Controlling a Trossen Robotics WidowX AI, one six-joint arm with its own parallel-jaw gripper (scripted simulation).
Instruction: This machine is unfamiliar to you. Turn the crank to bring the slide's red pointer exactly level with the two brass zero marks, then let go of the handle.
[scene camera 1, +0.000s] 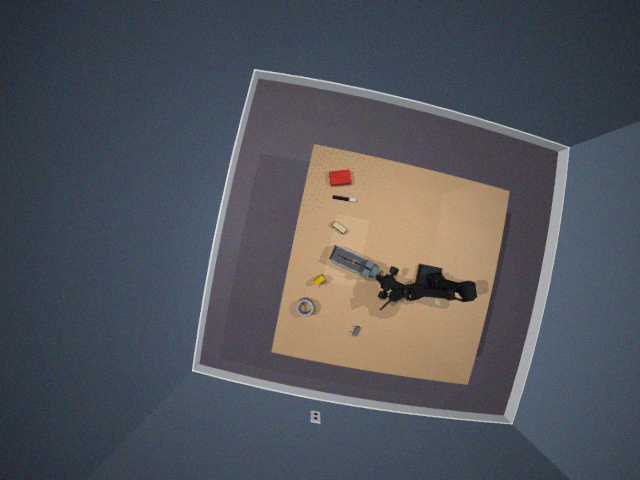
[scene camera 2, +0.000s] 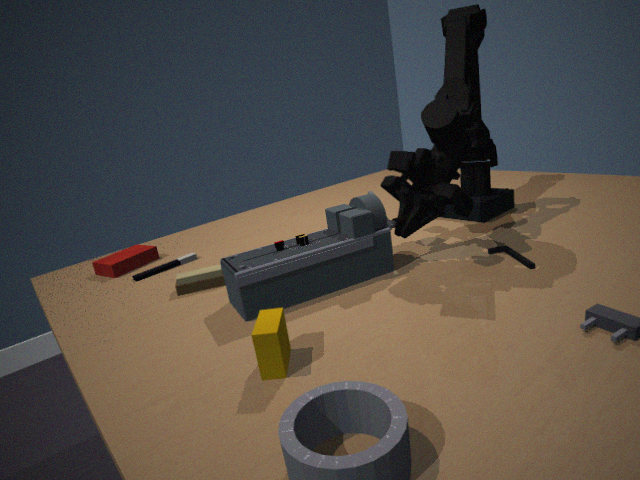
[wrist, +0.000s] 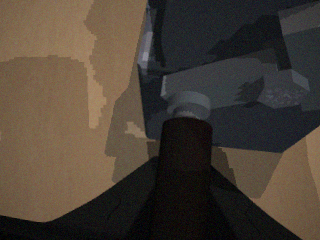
My gripper (scene camera 2: 399, 236): 0.76 m from the lens. A red block (scene camera 2: 122, 262) is 1.02 m from the lens. A yellow block (scene camera 2: 270, 337) is 0.48 m from the lens. A tan block (scene camera 2: 211, 277): 0.80 m from the lens. The marked spots on the tan block and the yellow block are 0.34 m apart.
